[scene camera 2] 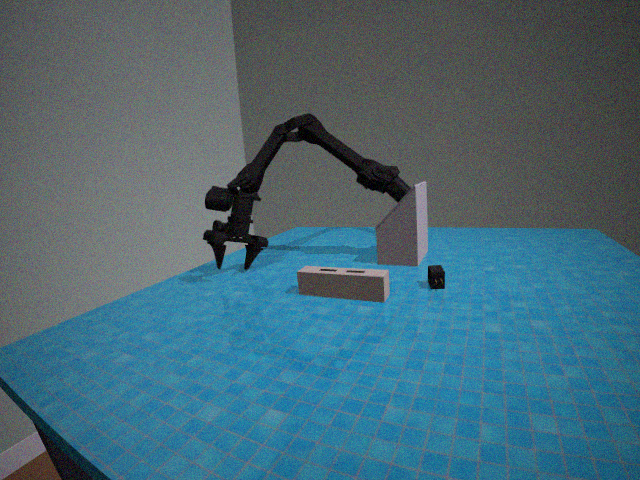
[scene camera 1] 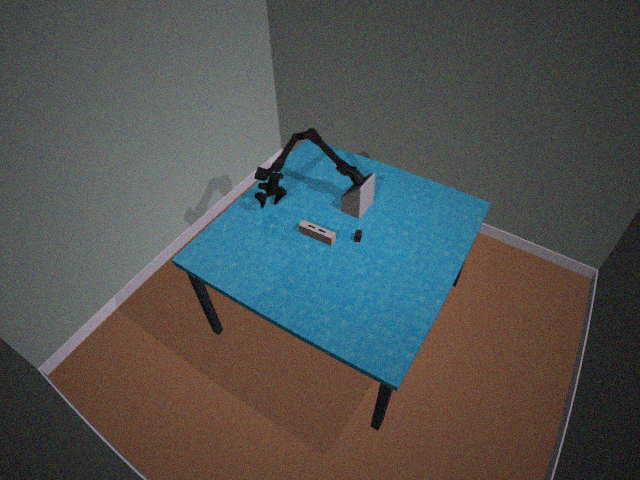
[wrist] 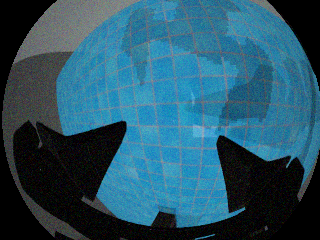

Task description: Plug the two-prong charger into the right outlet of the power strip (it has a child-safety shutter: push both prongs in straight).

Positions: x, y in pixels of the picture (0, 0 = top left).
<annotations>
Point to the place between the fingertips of my gripper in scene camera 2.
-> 232, 269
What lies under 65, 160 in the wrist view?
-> My gripper.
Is my gripper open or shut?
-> Open.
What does my gripper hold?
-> Nothing.
</annotations>
